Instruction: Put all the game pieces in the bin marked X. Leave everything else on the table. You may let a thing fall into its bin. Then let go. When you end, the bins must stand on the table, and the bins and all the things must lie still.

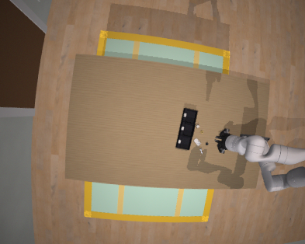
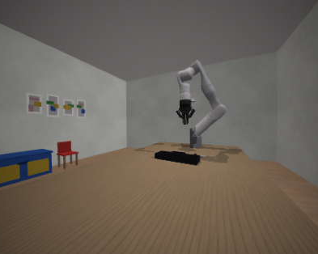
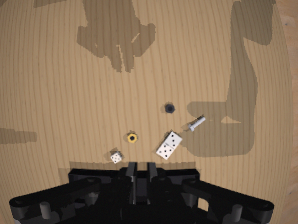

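The joined black bins lies 120 mm ahead of my hand, 30 mm to the right of it and 210 mm below it. Also, from my hand: yellow ring: 10 mm ahead, 20 mm to the right, 220 mm below; then white die: 40 mm ahead, 50 mm to the right, 220 mm below; then white domino: 40 mm ahead, 50 mm to the left, 220 mm below.
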